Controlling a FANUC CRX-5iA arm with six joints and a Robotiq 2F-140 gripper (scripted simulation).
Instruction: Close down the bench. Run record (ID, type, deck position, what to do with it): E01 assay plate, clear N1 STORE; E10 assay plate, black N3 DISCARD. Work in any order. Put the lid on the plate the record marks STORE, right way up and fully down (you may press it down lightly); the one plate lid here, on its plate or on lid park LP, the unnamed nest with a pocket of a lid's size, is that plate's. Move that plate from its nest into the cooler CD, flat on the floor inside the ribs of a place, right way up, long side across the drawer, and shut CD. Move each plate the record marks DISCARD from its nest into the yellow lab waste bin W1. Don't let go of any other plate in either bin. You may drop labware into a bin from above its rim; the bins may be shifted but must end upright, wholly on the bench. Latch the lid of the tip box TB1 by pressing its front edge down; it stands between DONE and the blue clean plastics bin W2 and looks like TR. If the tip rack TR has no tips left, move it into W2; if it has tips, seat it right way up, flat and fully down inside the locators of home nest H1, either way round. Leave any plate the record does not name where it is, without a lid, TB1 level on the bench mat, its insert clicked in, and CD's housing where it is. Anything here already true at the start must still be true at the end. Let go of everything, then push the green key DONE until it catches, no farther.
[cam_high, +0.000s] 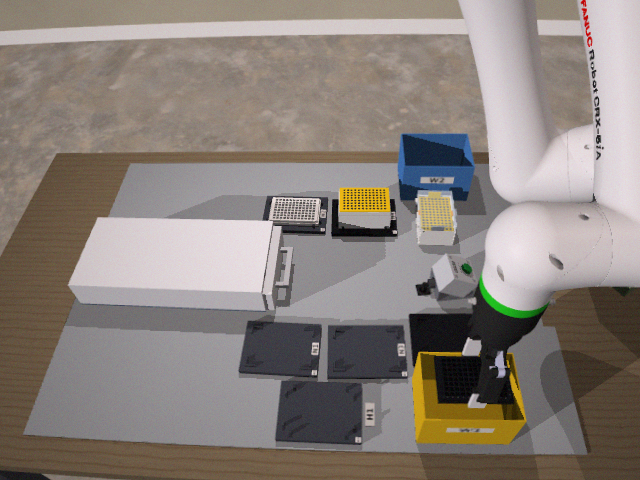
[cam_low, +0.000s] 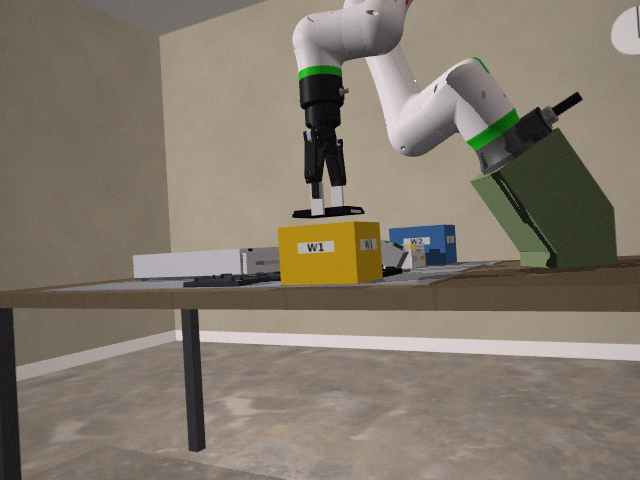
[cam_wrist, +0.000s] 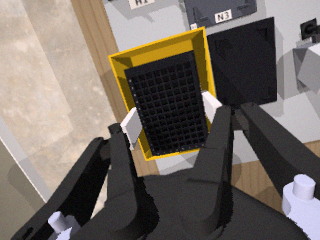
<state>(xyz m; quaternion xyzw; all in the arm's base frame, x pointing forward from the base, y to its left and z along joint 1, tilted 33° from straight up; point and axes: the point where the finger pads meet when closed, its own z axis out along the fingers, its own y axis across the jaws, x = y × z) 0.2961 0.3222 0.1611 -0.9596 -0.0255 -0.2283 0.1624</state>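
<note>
My gripper is now 20 mm above the black plate. Round my hand: black lid park: 20 mm ahead, 150 mm to the right, 160 mm below; then yellow bin W1: 130 mm below; then nest N3: 200 mm ahead, 100 mm to the right, 160 mm below.
</note>
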